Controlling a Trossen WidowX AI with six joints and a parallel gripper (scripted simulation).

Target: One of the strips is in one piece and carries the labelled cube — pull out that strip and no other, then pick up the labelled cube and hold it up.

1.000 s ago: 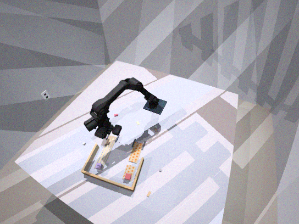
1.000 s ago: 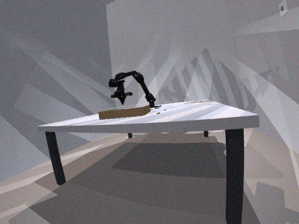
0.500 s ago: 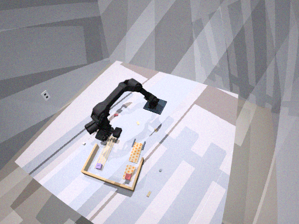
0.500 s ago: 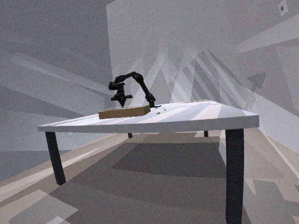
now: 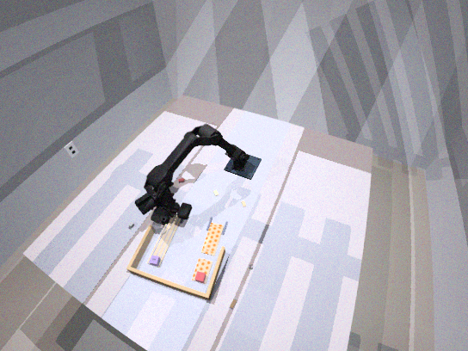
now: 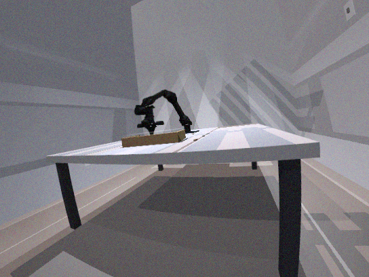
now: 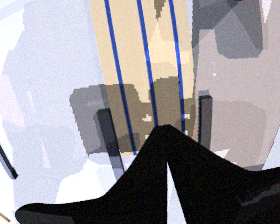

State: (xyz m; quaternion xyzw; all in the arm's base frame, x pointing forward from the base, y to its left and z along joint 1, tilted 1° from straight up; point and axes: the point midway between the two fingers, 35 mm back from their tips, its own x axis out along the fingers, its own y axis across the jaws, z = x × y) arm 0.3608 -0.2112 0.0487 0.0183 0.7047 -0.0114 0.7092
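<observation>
The strip lies 9 cm ahead of my gripper tip and 2 cm below it.
</observation>
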